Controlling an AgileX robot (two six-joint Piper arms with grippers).
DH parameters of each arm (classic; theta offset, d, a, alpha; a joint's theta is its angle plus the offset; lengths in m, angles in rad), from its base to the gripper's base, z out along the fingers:
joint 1: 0 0.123 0 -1.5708
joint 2: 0.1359 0 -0.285 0
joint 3: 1.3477 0 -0.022 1.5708
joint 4: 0 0.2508 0 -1.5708
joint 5: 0 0 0.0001 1.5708
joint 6: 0 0.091 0 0
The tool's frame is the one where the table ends.
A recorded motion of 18 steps. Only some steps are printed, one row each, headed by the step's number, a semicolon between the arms.
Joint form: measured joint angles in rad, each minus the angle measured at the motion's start. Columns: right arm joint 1, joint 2, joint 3, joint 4, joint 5, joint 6; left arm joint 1, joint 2, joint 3, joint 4, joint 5, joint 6.
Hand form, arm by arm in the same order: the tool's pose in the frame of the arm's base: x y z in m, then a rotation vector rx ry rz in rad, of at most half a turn. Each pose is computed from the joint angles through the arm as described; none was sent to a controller.
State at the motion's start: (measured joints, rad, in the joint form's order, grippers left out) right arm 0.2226 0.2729 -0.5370 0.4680 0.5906 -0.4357; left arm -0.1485 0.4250 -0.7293 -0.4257 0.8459 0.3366
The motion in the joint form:
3: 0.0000 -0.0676 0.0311 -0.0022 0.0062 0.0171; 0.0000 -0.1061 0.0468 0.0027 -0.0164 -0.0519
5: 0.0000 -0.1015 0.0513 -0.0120 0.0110 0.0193; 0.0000 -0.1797 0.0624 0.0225 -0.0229 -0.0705
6: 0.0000 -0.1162 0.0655 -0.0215 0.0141 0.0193; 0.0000 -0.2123 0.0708 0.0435 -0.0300 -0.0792
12: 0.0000 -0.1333 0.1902 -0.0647 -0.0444 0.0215; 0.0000 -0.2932 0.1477 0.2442 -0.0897 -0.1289
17: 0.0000 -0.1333 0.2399 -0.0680 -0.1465 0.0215; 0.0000 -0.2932 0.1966 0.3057 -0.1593 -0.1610
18: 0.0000 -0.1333 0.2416 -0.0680 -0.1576 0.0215; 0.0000 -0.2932 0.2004 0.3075 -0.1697 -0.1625
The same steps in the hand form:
3: 0.0361 0.0318 0.3196 -0.4005 1.6905 0.3662; 0.0375 -0.0335 0.3489 0.3397 1.8766 -0.4002
5: 0.0318 0.0305 0.3141 -0.4041 1.6821 0.3573; 0.0235 -0.0300 0.3469 0.3258 1.8196 -0.3838
6: 0.0306 0.0299 0.3098 -0.4090 1.6849 0.3476; 0.0180 -0.0277 0.3454 0.3193 1.7936 -0.3628
12: 0.0411 0.0284 0.2752 -0.4019 1.7456 0.2967; 0.0158 -0.0138 0.3266 0.2875 1.7597 -0.1635
17: 0.0475 0.0264 0.2675 -0.3587 1.7072 0.2731; 0.0240 -0.0106 0.3178 0.2584 1.7476 -0.1149
18: 0.0479 0.0261 0.2679 -0.3536 1.6993 0.2707; 0.0247 -0.0105 0.3175 0.2555 1.7415 -0.1136

